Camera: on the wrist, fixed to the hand. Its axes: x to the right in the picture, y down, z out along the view.
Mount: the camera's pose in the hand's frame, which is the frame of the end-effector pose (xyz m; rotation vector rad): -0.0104 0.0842 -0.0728 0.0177 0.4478 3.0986
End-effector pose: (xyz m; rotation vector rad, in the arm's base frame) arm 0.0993 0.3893 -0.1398 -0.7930 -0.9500 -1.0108
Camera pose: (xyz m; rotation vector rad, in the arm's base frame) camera 0.1955 0.3568 -0.1865 -0.8523 1.0736 1.5360
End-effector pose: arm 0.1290 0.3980 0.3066 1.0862 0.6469 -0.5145
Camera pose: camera 0.1616 0.4980 0.3444 0.9449 -1.0811 2.3470
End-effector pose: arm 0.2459 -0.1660 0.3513 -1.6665 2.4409 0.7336
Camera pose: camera 0.1879 -0.1649 0.4469 -1.9571 -1.4343 0.0874
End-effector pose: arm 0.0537 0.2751 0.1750 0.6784 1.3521 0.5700
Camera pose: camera -0.0186 0.3334 0.2372 -1.4797 0.5131 -1.8899
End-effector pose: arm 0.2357 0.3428 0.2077 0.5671 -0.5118 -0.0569
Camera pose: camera 0.2542 0.4523 0.1948 -0.7128 -0.4301 2.8908
